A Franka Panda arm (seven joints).
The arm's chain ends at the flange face. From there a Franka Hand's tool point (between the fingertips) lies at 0.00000 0.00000 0.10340 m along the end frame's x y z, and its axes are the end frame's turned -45 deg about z.
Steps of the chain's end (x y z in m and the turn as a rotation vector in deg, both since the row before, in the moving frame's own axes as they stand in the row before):
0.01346, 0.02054, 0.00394, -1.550, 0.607, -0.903
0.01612, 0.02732, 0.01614, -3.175, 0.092, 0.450
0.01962, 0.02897, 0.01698, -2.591, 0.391, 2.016
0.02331, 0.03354, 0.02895, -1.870, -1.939, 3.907
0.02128, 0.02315, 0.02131, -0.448, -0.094, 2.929
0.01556, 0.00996, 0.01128, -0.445, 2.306, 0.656
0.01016, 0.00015, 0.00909, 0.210, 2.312, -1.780
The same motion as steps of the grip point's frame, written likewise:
-0.00619, 0.02680, 0.00390, -1.525, -0.667, -0.903
-0.01187, 0.03487, 0.01598, -2.310, -2.180, 0.450
-0.00948, 0.03811, 0.01687, -2.109, -1.556, 2.016
-0.01209, 0.03995, 0.02884, 0.049, -2.693, 3.907
-0.00203, 0.03185, 0.02131, -0.250, -0.383, 2.929
0.00631, 0.02157, 0.01119, -1.945, 1.316, 0.656
0.01034, 0.00992, 0.00901, -1.486, 1.783, -1.780

